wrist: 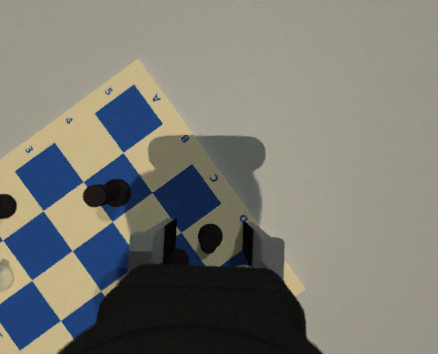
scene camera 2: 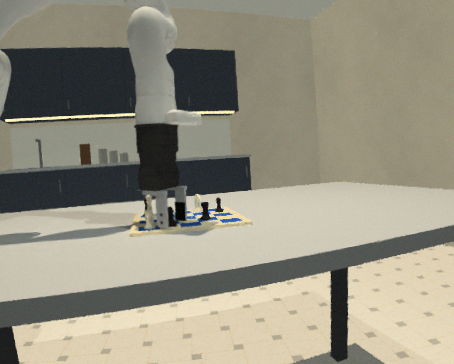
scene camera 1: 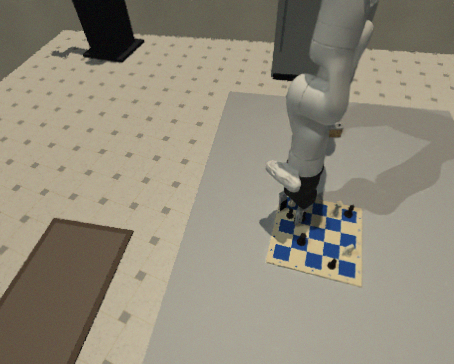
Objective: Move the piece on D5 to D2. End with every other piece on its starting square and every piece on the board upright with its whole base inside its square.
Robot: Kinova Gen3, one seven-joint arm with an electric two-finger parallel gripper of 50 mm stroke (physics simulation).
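Frame: origin at the arm's base, x ahead, y left, z up, level; centimetres.
Where they show: gripper, between the fingertips: point(wrist: 209, 234) point(scene camera 2: 172, 223) point(scene camera 1: 289, 215).
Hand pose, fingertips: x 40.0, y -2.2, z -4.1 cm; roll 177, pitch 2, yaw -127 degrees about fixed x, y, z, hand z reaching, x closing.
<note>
Each offset is from my fingertips to the centre of the thing. "*": to the spot under its first point. Level surfaces: height alone.
The black piece on D5 {dz +1.1, dx -0.2, dy +0.1 cm} point(scene camera 1: 290, 214) point(scene camera 2: 171, 217) point(wrist: 210, 237) stands upright. My gripper point(scene camera 1: 291, 209) point(scene camera 2: 172, 214) point(wrist: 209, 234) is open and low over the board {dz -0.8, dx +3.1, dy +7.5 cm} point(scene camera 1: 314, 272) point(scene camera 2: 242, 221) point(wrist: 136, 70), with its fingers on either side of that piece. Nothing is gripped. The black piece on D4 {dz +1.1, dx -0.3, dy +3.3 cm} point(scene camera 1: 304, 218) point(wrist: 177, 257) is close beside one finger and partly hidden in the wrist view. A white piece {dz +1.2, dx -4.3, dy -0.1 cm} point(scene camera 2: 149, 215) on E5 stands close to the other side of the gripper. The blue square D2 {* dz -0.5, dx -0.9, dy +11.3 cm} point(scene camera 1: 333, 224) holds no piece in scene camera 1.
A black piece {dz +1.2, dx +6.7, dy +4.1 cm} point(scene camera 1: 301, 239) point(scene camera 2: 205, 211) point(wrist: 115, 192) stands on B4. White pieces stand on E2 {dz +2.2, dx -4.4, dy +11.3 cm} point(scene camera 1: 337, 208) and B1 {dz +1.5, dx +6.5, dy +15.0 cm} point(scene camera 1: 348, 250), and black ones on E1 {dz +1.7, dx -5.1, dy +14.7 cm} point(scene camera 1: 349, 212) and A2 {dz +1.1, dx +10.8, dy +11.8 cm} point(scene camera 1: 332, 264). The board lies on the grey table {dz -1.0 cm} point(scene camera 1: 225, 280).
</note>
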